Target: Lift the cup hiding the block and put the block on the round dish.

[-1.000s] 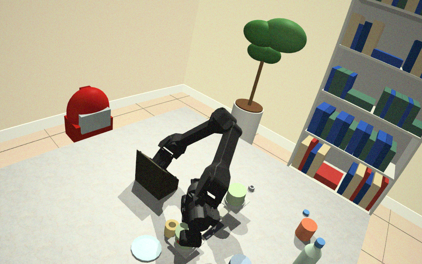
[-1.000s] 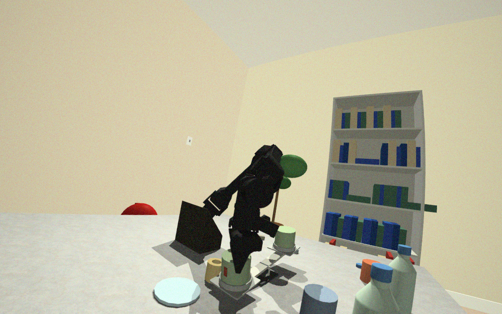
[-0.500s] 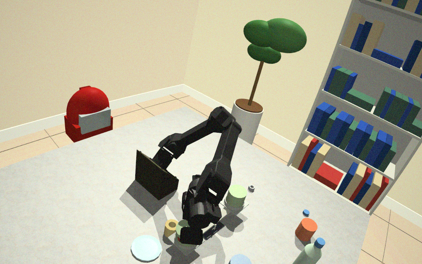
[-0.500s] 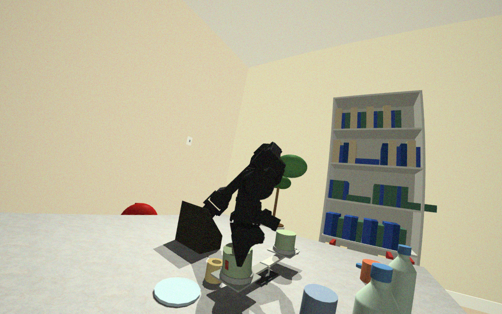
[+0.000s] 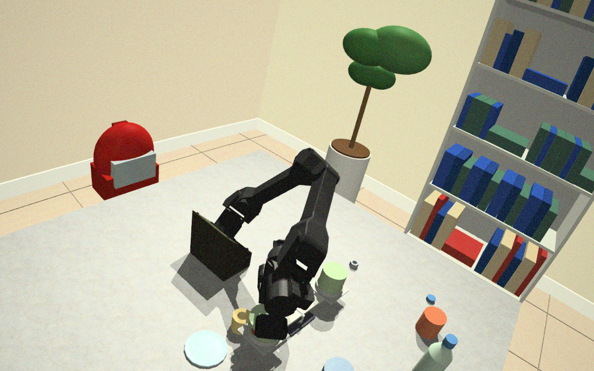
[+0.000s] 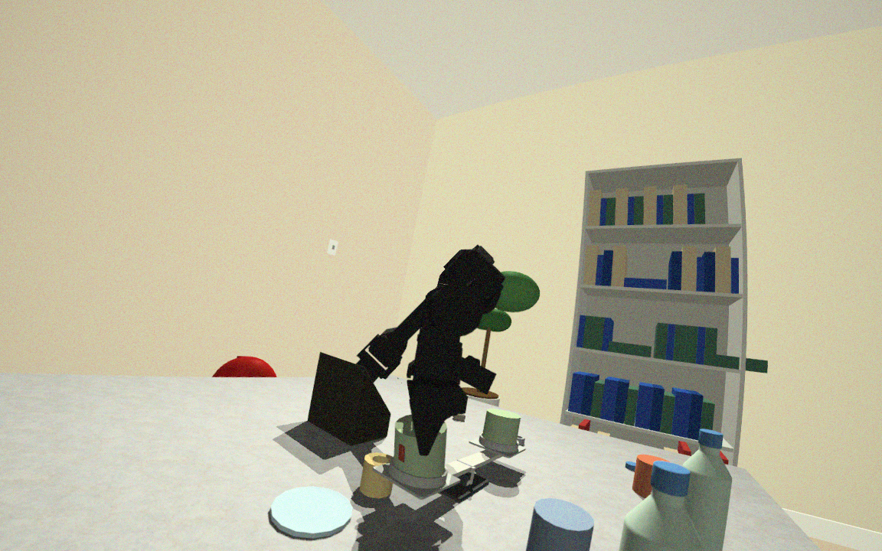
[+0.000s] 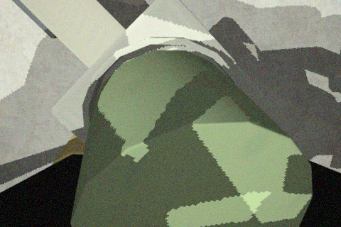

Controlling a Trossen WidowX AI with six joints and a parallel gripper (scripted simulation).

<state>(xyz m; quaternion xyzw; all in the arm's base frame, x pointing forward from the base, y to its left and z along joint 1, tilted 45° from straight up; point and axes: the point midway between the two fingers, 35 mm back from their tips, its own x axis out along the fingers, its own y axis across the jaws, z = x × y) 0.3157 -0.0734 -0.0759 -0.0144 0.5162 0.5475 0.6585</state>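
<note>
My gripper tip is now 3 cm above the block and 1 cm to the right of it. From my gripper tip the other things lie so: small balance (14 cm to the left, 8 cm below, 1 cm behind); yellow roll (8 cm below, 7 cm behind); pale blue round dish (11 cm to the right, 10 cm below, 7 cm behind).
</note>
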